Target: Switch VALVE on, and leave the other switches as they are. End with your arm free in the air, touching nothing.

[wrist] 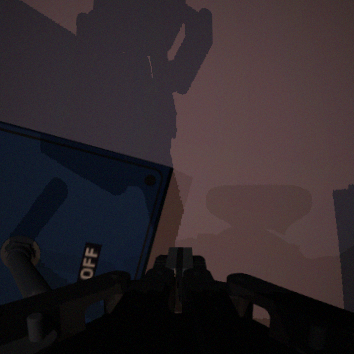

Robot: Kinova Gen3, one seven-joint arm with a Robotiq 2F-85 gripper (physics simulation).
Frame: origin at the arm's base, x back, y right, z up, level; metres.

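Seen in the pictures: gripper, fingertip midpoint: (pixel 180 262).
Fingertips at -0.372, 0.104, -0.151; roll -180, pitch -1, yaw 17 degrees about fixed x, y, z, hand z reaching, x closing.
Note:
Offsets run from my fingertips to a thing's top centre, as dx, dy, dz. "pt": to the spot under its first point. Level surfaces: height alone.
The blue switch panel {dz -0.003} (pixel 115 220) fills the lower left of the wrist view, its right edge slanting down toward the fingers. A grey toggle lever {-0.073, -0.019, +0.056} (pixel 29 272) stands on it at the far left and tilts down and to the right, toward the side of the OFF label {pt -0.053, -0.017, +0.001} (pixel 89 262). The lever's lower part runs behind my left finger linkage, so its tip is hidden. The VALVE and ON labels do not show. My gripper (pixel 180 262) is shut and empty. Its fingertips show just right of the panel's right edge and of the OFF label, apart from the lever.
The pinkish table top {dz -0.073} (pixel 280 130) lies right of the panel. A dark screw head {pt -0.032, +0.041, -0.008} (pixel 150 180) marks the panel's corner. Shadows of the arm and gripper fall across the table and panel. A dark shape (pixel 346 240) shows at the right edge.

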